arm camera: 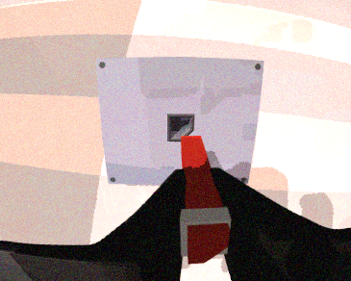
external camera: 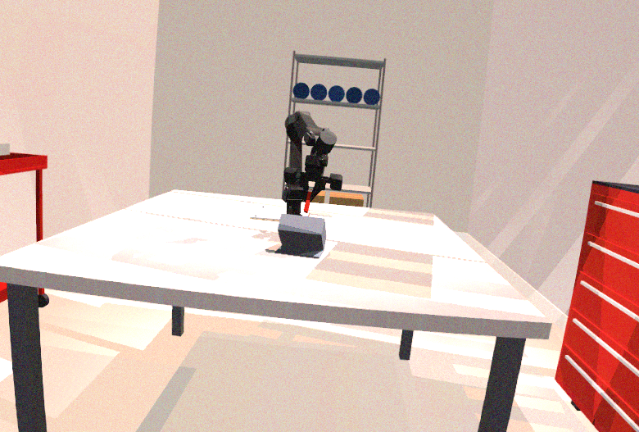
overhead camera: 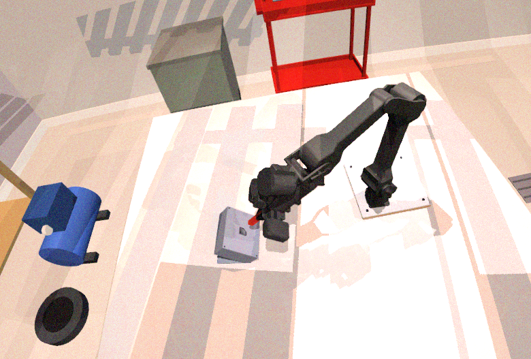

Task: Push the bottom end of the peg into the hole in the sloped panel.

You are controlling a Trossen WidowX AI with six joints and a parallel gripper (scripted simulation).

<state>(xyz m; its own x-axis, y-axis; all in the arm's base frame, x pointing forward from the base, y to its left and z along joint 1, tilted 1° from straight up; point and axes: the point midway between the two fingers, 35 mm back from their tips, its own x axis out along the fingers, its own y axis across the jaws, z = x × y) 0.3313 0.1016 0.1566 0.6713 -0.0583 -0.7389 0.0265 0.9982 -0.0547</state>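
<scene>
My gripper tip is now 9 cm above the sloped panel and 7 cm short of it. The rest, counted from my gripper tip: peg (1 cm behind, 1 cm above).
</scene>
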